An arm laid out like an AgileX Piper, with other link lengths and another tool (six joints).
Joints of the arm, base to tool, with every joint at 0 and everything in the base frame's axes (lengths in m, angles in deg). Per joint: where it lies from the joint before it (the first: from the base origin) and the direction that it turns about. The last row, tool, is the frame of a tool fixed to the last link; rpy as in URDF.
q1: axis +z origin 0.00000 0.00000 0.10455
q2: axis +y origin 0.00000 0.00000 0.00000
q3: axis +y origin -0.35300 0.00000 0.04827
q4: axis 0.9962 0 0.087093 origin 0.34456 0.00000 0.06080
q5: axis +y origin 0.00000 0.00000 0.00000
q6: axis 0.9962 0 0.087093 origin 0.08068 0.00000 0.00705
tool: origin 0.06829 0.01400 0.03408 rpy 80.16 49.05 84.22
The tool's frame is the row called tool.
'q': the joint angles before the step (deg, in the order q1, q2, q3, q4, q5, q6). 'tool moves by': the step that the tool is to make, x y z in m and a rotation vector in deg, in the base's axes. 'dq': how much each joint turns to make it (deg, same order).
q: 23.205, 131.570, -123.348, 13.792, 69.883, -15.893
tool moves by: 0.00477, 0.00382, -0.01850, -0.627, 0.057, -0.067
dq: 0.271, 1.593, 0.052, -0.548, -1.395, 0.056
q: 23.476, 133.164, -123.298, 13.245, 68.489, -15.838
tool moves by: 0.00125, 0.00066, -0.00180, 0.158, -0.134, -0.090
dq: 0.000, 0.232, -0.071, 0.099, -0.356, 0.000
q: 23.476, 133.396, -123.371, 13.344, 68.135, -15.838
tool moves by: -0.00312, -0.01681, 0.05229, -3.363, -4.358, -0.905
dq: -0.194, -3.582, -2.310, -5.334, 3.002, 1.565
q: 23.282, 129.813, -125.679, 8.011, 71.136, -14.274
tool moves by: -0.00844, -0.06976, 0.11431, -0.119, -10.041, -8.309
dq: -4.079, -10.205, 0.228, -5.470, 0.304, 4.092
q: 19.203, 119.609, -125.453, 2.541, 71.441, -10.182
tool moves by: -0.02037, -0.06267, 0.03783, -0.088, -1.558, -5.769
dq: -4.647, -7.809, 6.310, -1.084, -0.001, 1.047
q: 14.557, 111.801, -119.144, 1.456, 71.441, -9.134
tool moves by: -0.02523, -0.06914, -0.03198, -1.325, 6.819, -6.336
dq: -6.071, -6.429, 12.940, -0.076, 0.424, 0.305
